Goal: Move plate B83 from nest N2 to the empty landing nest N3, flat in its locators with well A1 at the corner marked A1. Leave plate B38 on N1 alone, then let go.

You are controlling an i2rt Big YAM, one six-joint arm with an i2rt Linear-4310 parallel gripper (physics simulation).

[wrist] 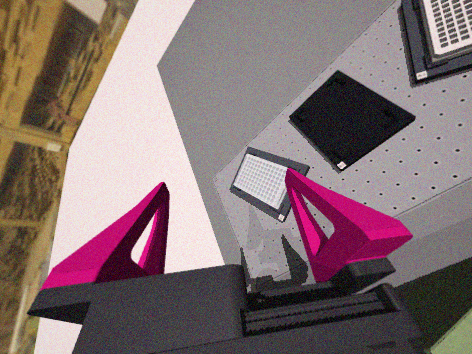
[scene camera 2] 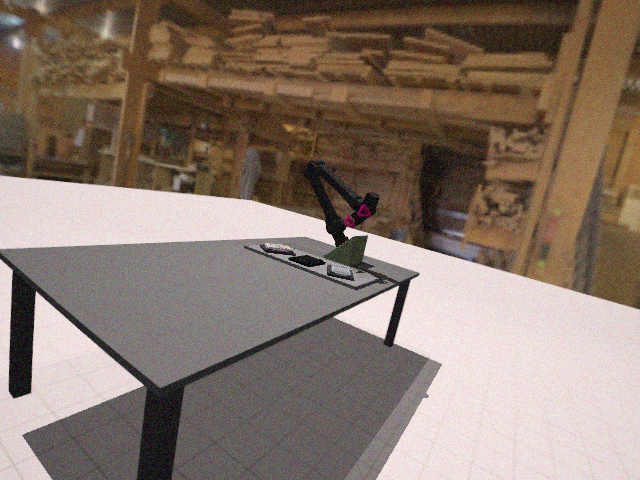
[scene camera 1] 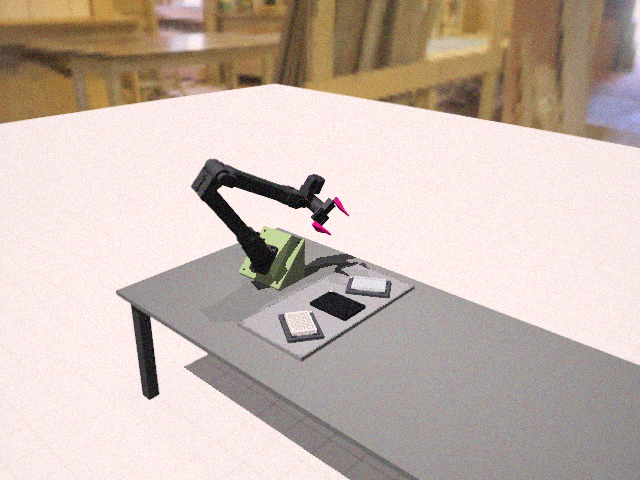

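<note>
A beige-white well plate (scene camera 1: 299,322) (scene camera 2: 278,248) (wrist: 452,25) sits in a dark nest at one end of the board. A bluish-white well plate (scene camera 1: 368,284) (scene camera 2: 340,270) (wrist: 261,181) sits in another dark nest at the other end. An empty black nest (scene camera 1: 337,305) (scene camera 2: 306,260) (wrist: 351,120) lies between them, turned at an angle. Plate and nest names are too small to read, so I cannot tell which plate is B83. My gripper (scene camera 1: 339,224) (scene camera 2: 356,217) (wrist: 227,180) is open and empty, high above the board, nearer the bluish-white plate's end. Its right finger partly overlaps that plate's nest in the wrist view.
The nests stand on a light perforated board (scene camera 1: 268,316) (wrist: 435,115) on the grey table (scene camera 1: 465,372) (scene camera 2: 170,304). The arm's green wedge mount (scene camera 1: 294,263) (scene camera 2: 354,251) (wrist: 455,335) stands beside the board. The arm's shadow falls near the bluish-white plate.
</note>
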